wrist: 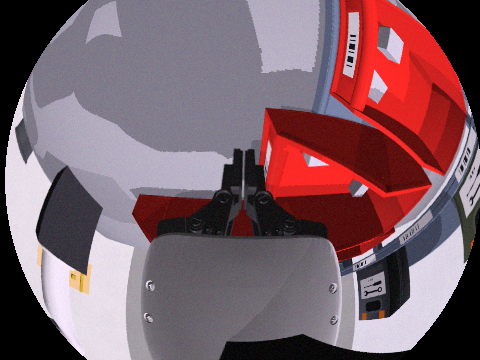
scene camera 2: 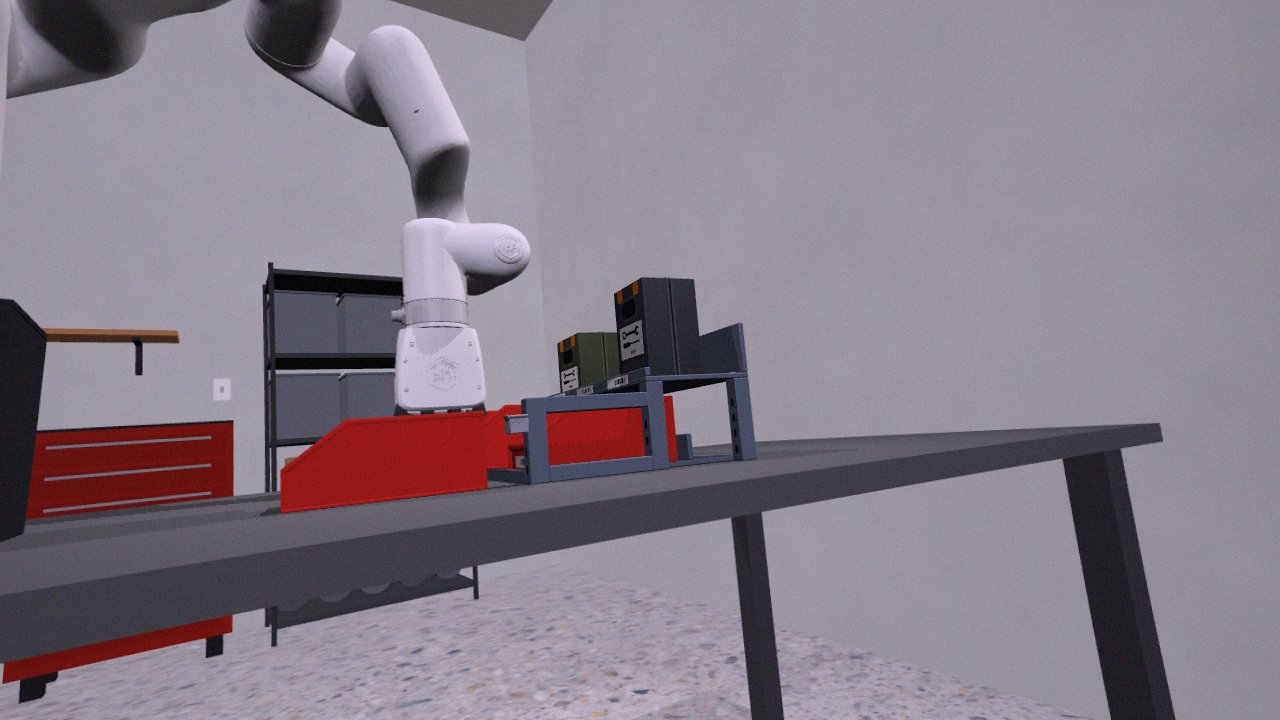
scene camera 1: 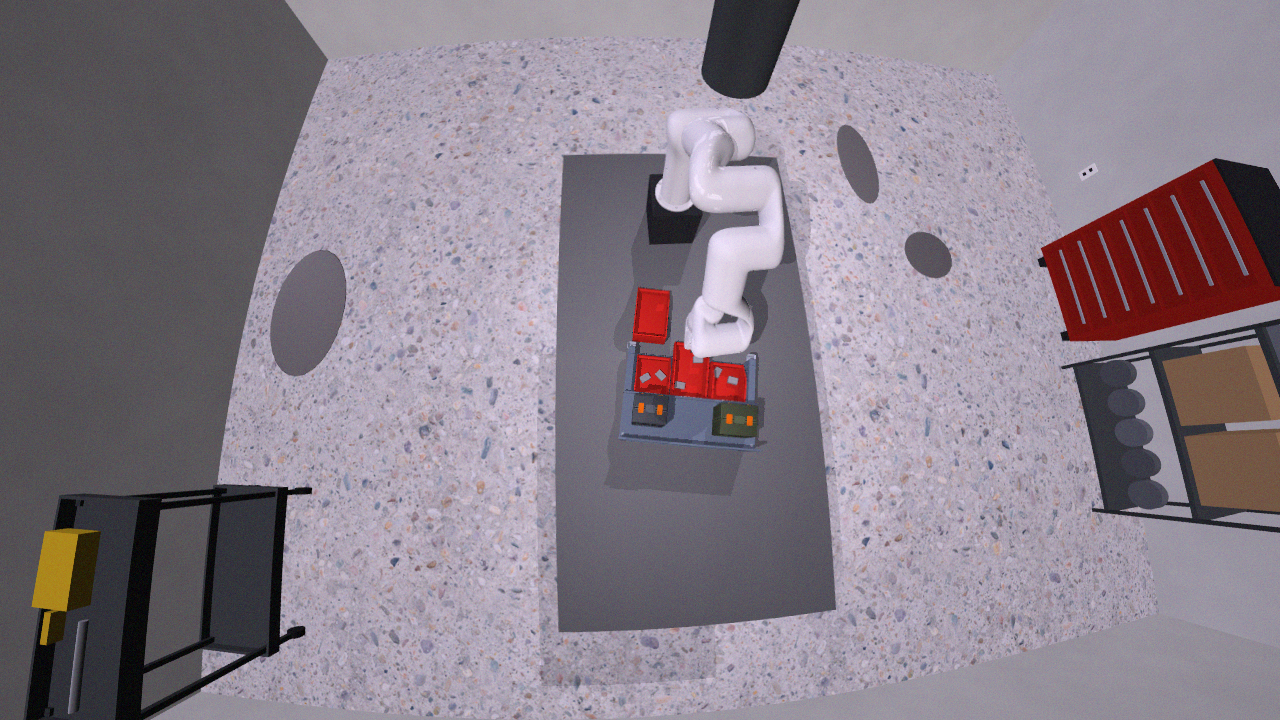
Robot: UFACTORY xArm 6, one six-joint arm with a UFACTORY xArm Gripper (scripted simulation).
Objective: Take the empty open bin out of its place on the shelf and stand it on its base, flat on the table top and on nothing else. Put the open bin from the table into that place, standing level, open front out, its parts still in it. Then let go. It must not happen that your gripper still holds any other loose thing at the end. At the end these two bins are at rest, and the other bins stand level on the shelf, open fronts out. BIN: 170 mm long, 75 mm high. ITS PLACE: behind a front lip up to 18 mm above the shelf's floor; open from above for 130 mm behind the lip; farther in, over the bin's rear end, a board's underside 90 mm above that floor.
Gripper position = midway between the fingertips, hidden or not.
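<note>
Visible here: a green box point(scene camera 2: 586, 357), together with the gripper point(wrist: 243, 162).
</note>
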